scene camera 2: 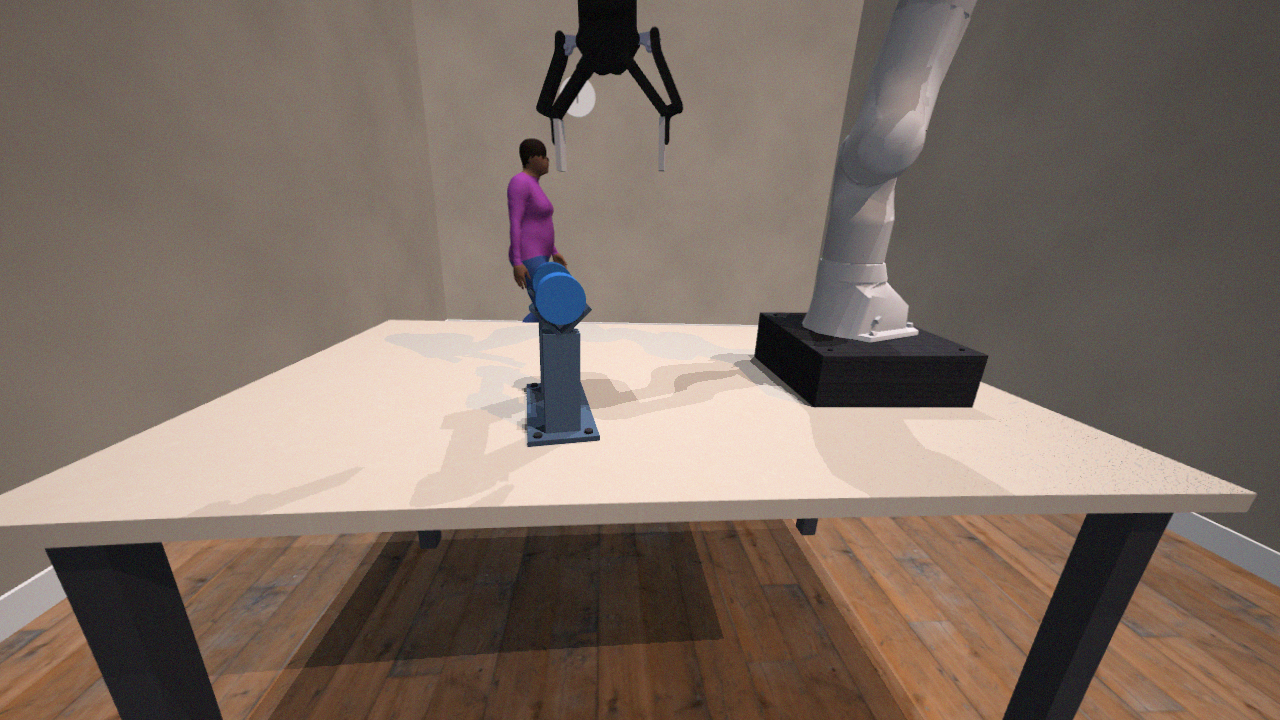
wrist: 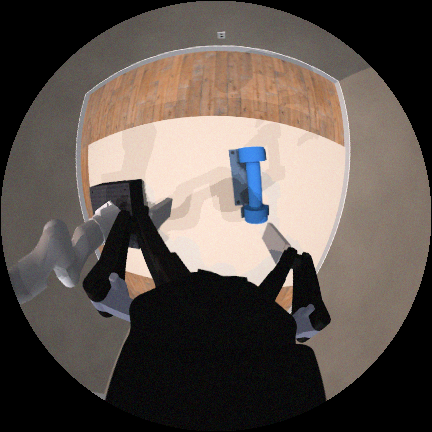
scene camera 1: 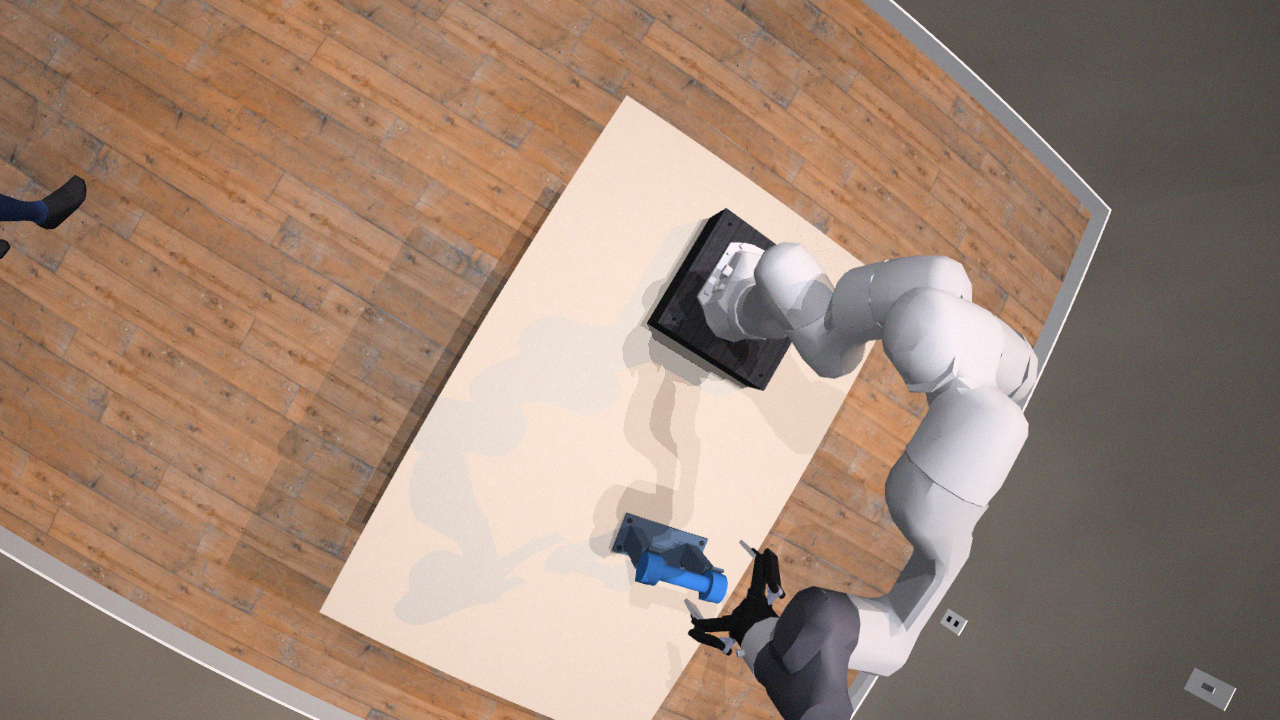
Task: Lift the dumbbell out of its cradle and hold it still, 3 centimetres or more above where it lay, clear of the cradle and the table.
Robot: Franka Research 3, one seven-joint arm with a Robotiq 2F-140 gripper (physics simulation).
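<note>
The blue dumbbell (scene camera 1: 685, 577) (scene camera 2: 561, 300) (wrist: 254, 185) lies level across the top of its grey-blue cradle (scene camera 1: 657, 534) (scene camera 2: 562, 380) (wrist: 235, 187), which stands upright on the table (scene camera 1: 572, 232) (scene camera 2: 716, 505) (wrist: 305, 165). My gripper (scene camera 1: 717, 577) (scene camera 2: 611, 168) (wrist: 218, 218) is open and empty. It points down high above the dumbbell, apart from it, and in scene camera 2 its fingertips sit a little to the right of the dumbbell's end. In the wrist view the dumbbell lies ahead of the fingertips, nearer the right finger. The cradle's far post is mostly hidden in scene camera 2.
The arm's black base block (scene camera 1: 684, 308) (scene camera 2: 895, 380) (wrist: 112, 195) stands on the table, to the right of the cradle in scene camera 2. The white arm (scene camera 1: 966, 438) (scene camera 2: 881, 134) rises from it. A person in a purple top (scene camera 2: 530, 214) stands beyond the table.
</note>
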